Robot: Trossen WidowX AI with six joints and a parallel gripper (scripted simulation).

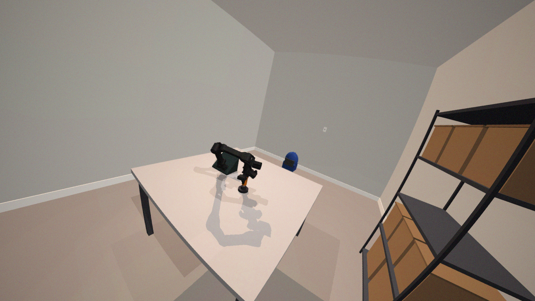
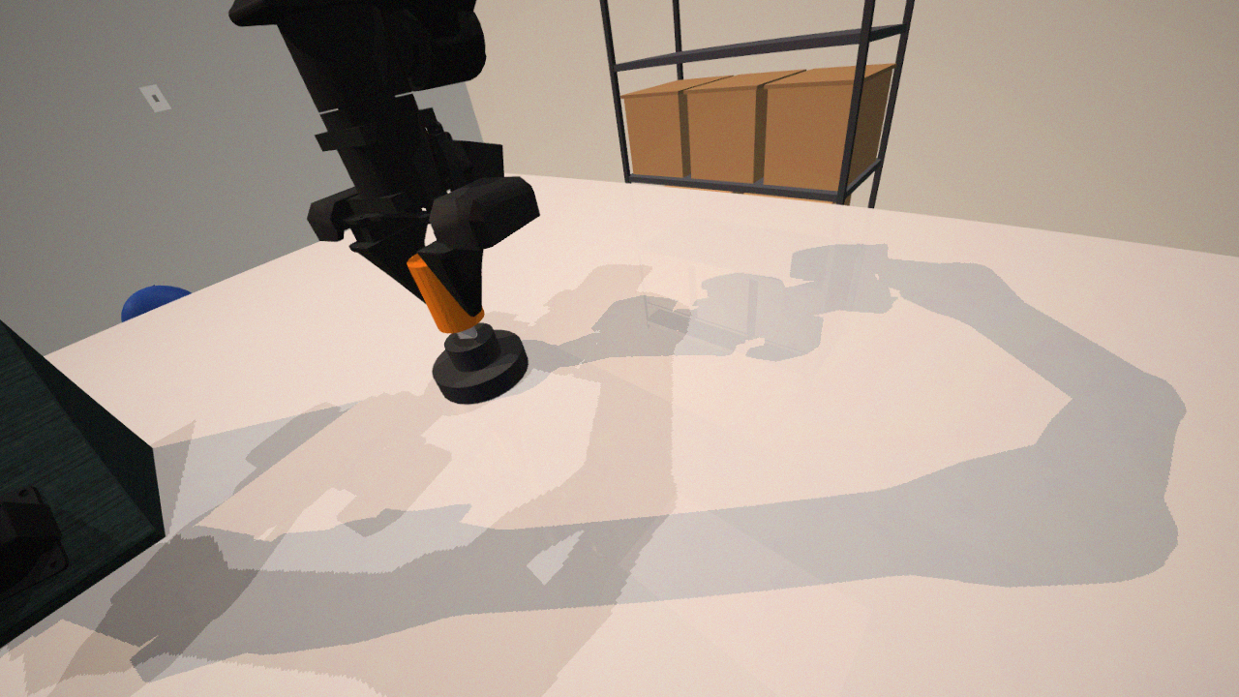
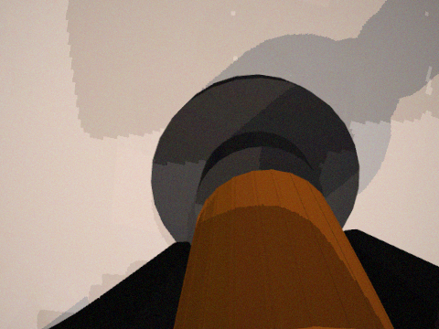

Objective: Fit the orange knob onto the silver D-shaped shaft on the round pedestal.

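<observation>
Right now my gripper tip is 4 cm above the round black pedestal. Also, from my gripper tip: orange knob: 3 cm above.
</observation>
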